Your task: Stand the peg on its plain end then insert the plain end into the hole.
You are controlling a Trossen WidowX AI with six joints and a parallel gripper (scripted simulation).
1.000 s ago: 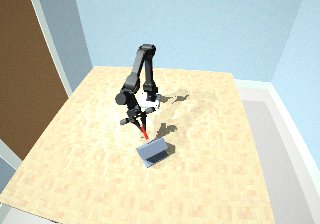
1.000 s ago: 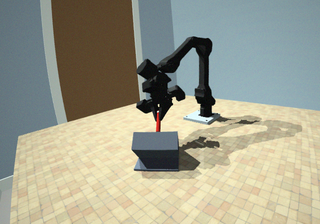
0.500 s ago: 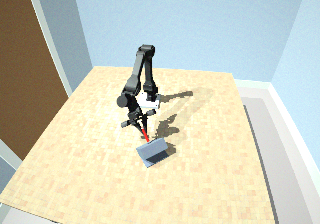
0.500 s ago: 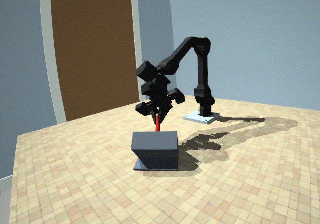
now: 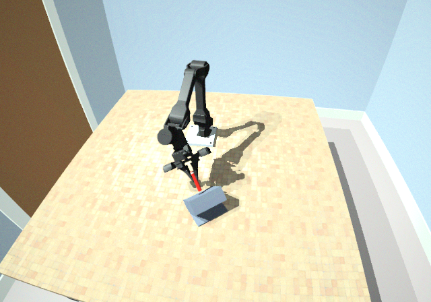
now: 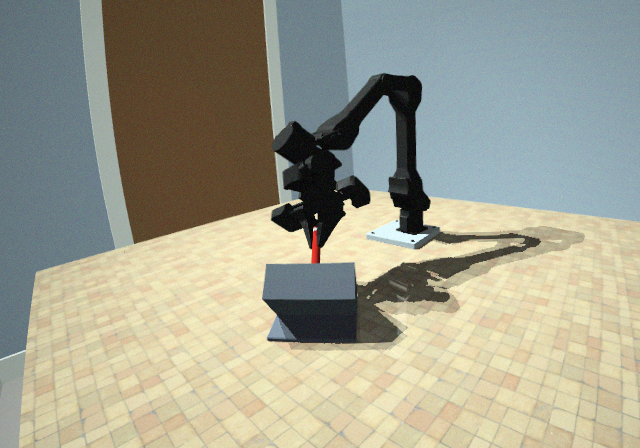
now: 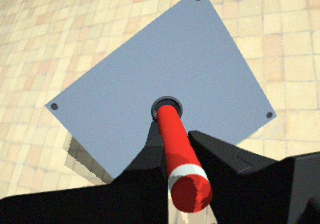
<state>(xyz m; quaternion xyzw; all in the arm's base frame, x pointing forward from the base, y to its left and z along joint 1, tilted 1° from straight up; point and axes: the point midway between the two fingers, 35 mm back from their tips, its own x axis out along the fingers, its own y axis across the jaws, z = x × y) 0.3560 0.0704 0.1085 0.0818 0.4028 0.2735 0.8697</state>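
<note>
Now: the grey sloped panel 4 cm ahead of my gripper tip, 4 cm to the left of it and 5 cm below it. Also, from my gripper tip: red peg (1 cm behind, 1 cm to the right, 1 cm above).
</note>
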